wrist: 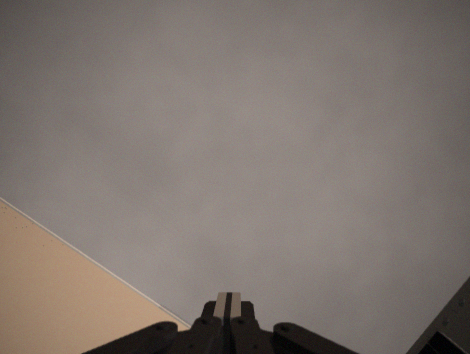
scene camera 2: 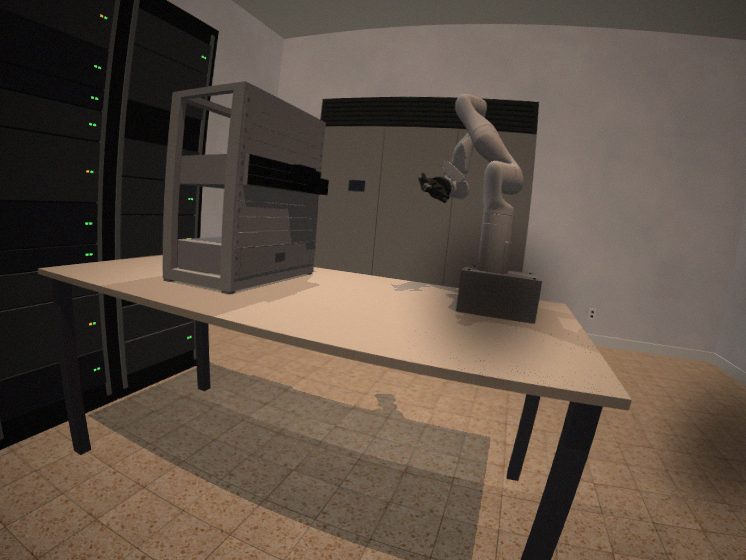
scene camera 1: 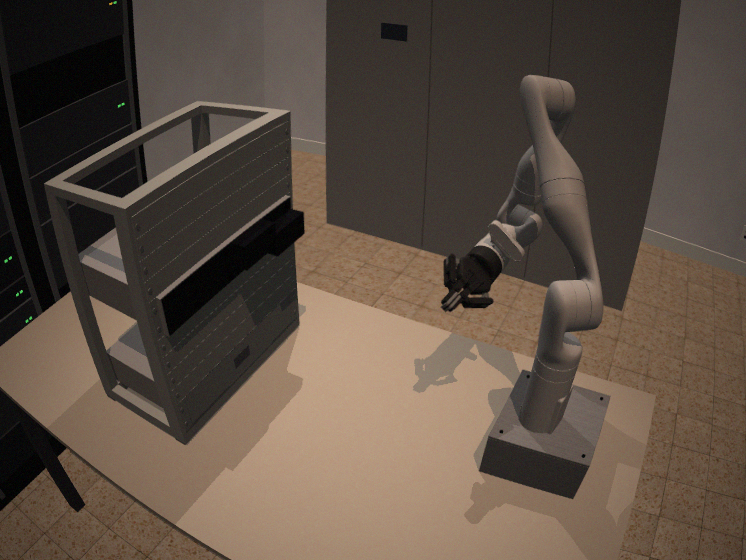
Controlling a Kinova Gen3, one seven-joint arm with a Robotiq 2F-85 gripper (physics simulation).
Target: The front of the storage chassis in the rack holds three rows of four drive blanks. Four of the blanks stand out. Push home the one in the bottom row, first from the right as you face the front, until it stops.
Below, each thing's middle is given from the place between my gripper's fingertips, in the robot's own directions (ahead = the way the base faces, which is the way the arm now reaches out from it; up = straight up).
Now: hand 55 cm short of the grey rack (scene camera 1: 203, 255), 17 cm to the right of it and 5 cm above it.
